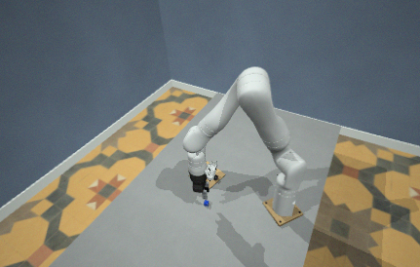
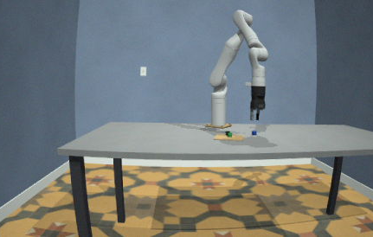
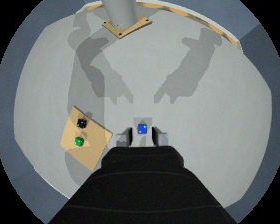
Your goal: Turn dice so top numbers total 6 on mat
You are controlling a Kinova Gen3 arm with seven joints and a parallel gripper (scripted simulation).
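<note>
Right now the blue die is 90 mm below my hand. The rest, counted from my hand: black die 20 mm ahead, 150 mm to the right, 80 mm below; then green die 70 mm ahead, 160 mm to the right, 80 mm below; then tan mat 70 mm ahead, 160 mm to the right, 90 mm below.
</note>
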